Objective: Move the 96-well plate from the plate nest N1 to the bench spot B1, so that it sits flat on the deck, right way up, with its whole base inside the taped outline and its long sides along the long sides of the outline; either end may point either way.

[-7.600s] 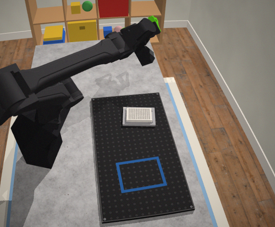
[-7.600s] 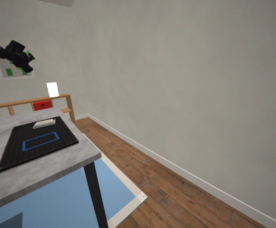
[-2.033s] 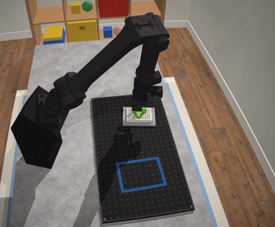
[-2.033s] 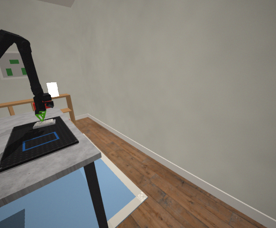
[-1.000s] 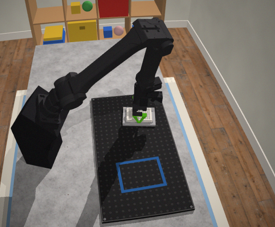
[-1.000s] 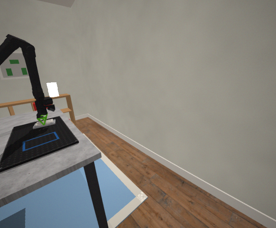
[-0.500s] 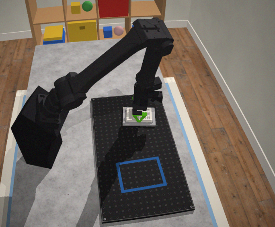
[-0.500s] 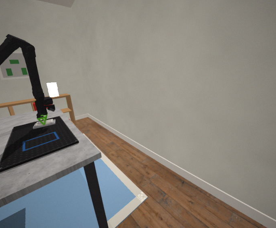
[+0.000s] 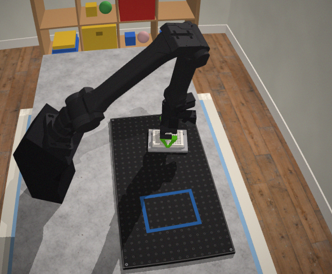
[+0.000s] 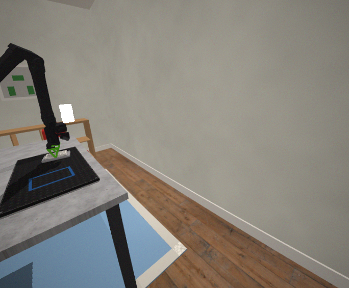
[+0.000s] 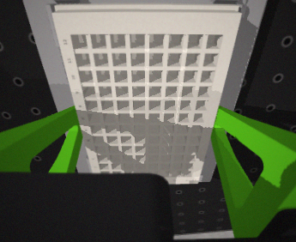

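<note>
My hand is 1 cm above the grey plate nest. Also, from my hand: white 96-well plate right at my hand.
</note>
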